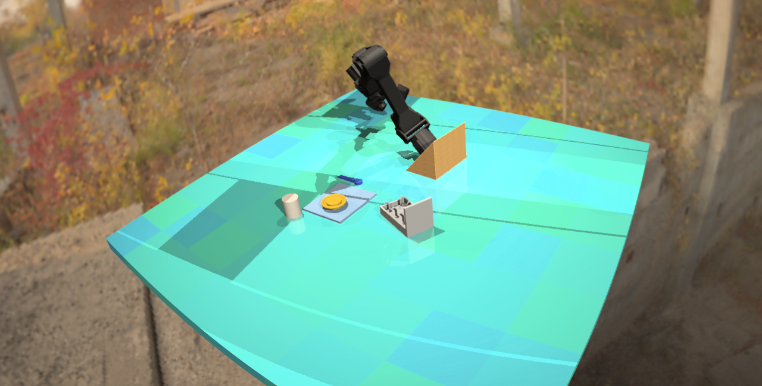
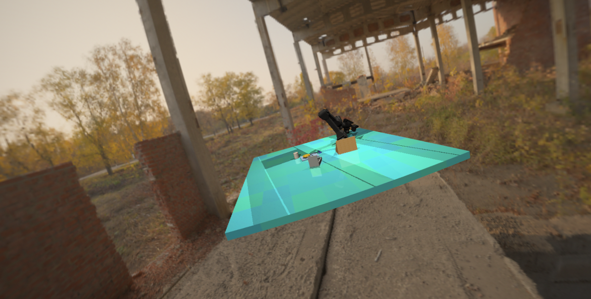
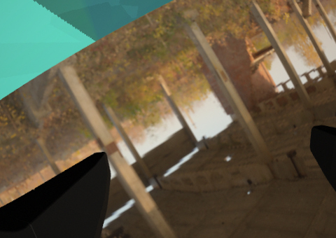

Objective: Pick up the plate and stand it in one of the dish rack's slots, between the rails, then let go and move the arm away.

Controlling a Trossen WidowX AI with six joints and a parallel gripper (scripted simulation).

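Now: the yellow plate 58 cm ahead of my gripper tip, 29 cm to the left of it and 10 cm below it. Also, from my gripper tip: pale blue mat: 55 cm ahead, 28 cm to the left, 11 cm below; then cup: 66 cm ahead, 22 cm to the left, 9 cm below; then blue spoon: 45 cm ahead, 23 cm to the left, 11 cm below.
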